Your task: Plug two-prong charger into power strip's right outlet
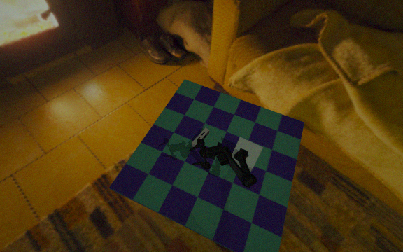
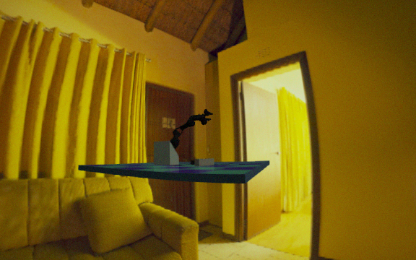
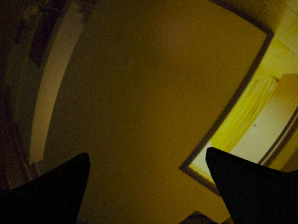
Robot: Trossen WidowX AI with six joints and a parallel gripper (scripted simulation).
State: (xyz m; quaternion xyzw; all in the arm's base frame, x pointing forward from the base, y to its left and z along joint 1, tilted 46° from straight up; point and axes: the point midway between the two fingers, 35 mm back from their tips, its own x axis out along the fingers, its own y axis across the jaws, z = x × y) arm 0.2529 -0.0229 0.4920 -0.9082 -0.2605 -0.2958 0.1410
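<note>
Right now the black two-prong charger is 470 mm below my gripper tip, 280 mm to the right of it and 60 mm behind it.
</note>
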